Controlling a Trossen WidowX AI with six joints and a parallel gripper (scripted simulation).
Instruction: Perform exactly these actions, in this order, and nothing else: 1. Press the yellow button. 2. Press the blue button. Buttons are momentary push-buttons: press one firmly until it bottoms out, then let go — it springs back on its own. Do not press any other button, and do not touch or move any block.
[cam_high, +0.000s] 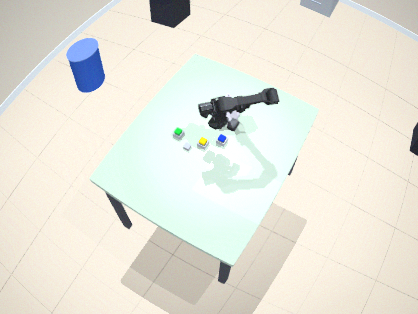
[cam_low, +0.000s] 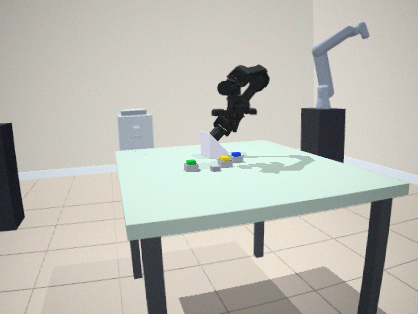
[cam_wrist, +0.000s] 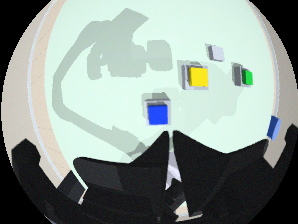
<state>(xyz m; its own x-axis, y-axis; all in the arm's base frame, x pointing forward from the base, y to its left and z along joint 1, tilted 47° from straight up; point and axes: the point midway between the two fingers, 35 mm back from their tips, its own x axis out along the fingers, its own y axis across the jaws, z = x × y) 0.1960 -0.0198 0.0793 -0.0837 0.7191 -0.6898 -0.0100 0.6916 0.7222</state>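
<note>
Right now the blue button is 10 mm behind my gripper tip, 10 mm to the left of it and 100 mm below it. From my gripper tip the other things lie so: small grey block (110 mm ahead, 130 mm to the right, 120 mm below); then yellow button (60 mm ahead, 60 mm to the right, 100 mm below); then green button (70 mm ahead, 210 mm to the right, 100 mm below).
</note>
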